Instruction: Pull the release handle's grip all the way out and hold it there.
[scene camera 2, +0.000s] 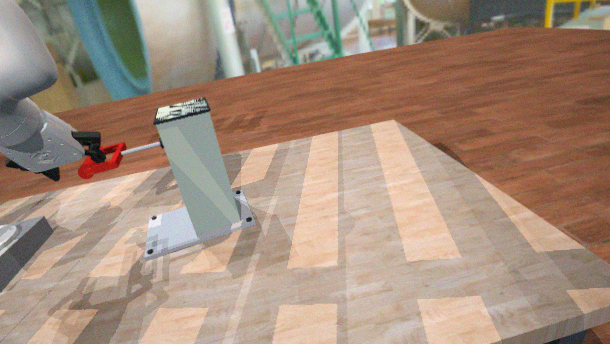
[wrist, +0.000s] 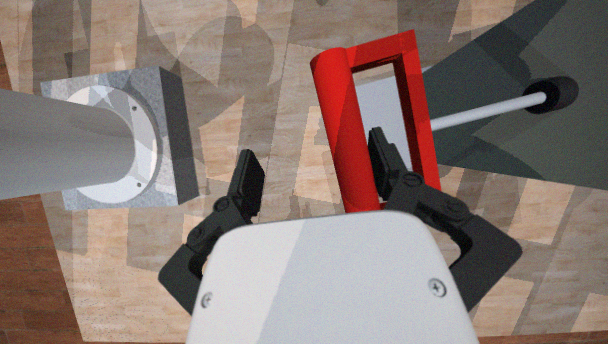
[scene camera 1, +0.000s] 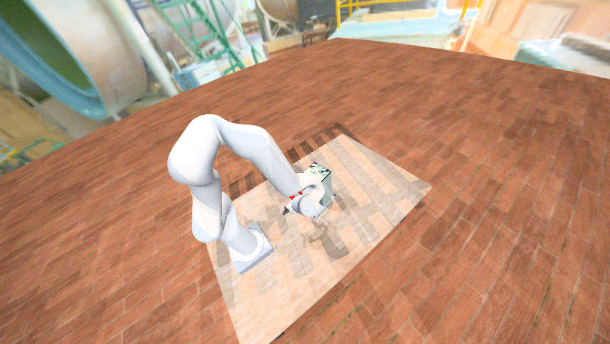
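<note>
The release handle is a red rectangular frame with a round grip bar [scene camera 1: 292,197] [scene camera 2: 87,171] [wrist: 340,120]. A thin pale rod [scene camera 2: 142,148] [wrist: 480,113] joins it to a black bushing on the grey-green post [scene camera 1: 327,189] [scene camera 2: 197,172]. A length of rod shows between handle and post. My gripper [scene camera 2: 74,162] [wrist: 311,152] is open. In the wrist view its right finger reaches into the frame's opening, close beside the grip bar; whether it touches is unclear. The left finger stands well apart on the bar's other side. The bar's near end is hidden behind the gripper body.
The post stands on a bolted metal plate [scene camera 2: 167,232]. The arm's grey base block [scene camera 1: 264,254] [scene camera 2: 27,245] [wrist: 175,145] stands on the handle side of the post. Both stand on a pale wooden board [scene camera 1: 385,180] [scene camera 2: 365,300], with brown flooring around it.
</note>
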